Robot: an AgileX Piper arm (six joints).
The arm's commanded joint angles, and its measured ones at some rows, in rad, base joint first. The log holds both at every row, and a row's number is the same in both.
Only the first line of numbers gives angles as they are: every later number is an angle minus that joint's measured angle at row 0.
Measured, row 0: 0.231 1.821 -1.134 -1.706 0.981 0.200
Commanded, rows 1 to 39: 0.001 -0.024 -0.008 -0.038 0.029 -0.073; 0.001 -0.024 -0.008 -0.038 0.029 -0.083; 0.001 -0.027 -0.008 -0.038 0.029 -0.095; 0.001 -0.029 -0.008 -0.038 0.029 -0.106; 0.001 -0.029 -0.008 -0.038 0.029 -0.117; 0.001 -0.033 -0.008 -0.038 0.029 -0.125; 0.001 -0.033 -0.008 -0.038 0.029 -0.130; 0.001 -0.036 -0.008 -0.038 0.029 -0.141; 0.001 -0.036 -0.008 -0.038 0.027 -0.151; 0.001 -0.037 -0.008 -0.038 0.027 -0.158; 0.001 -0.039 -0.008 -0.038 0.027 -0.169; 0.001 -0.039 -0.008 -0.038 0.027 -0.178; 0.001 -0.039 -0.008 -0.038 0.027 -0.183; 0.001 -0.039 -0.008 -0.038 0.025 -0.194; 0.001 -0.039 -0.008 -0.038 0.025 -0.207; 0.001 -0.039 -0.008 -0.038 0.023 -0.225; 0.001 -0.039 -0.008 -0.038 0.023 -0.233; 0.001 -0.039 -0.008 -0.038 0.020 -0.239; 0.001 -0.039 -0.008 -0.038 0.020 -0.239; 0.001 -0.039 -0.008 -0.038 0.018 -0.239; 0.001 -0.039 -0.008 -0.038 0.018 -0.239; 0.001 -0.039 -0.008 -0.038 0.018 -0.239; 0.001 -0.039 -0.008 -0.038 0.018 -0.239; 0.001 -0.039 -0.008 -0.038 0.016 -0.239; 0.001 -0.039 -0.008 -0.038 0.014 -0.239; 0.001 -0.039 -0.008 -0.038 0.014 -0.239; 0.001 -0.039 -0.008 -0.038 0.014 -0.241; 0.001 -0.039 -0.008 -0.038 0.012 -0.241; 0.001 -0.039 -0.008 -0.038 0.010 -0.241; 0.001 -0.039 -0.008 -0.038 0.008 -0.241; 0.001 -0.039 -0.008 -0.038 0.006 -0.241; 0.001 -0.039 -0.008 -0.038 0.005 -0.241; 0.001 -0.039 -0.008 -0.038 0.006 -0.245; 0.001 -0.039 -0.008 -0.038 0.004 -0.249; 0.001 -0.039 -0.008 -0.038 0.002 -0.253; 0.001 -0.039 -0.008 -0.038 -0.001 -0.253; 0.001 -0.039 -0.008 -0.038 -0.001 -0.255; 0.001 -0.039 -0.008 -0.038 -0.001 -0.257; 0.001 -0.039 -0.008 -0.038 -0.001 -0.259
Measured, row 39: 0.000 -0.021 0.000 0.000 -0.007 -0.250
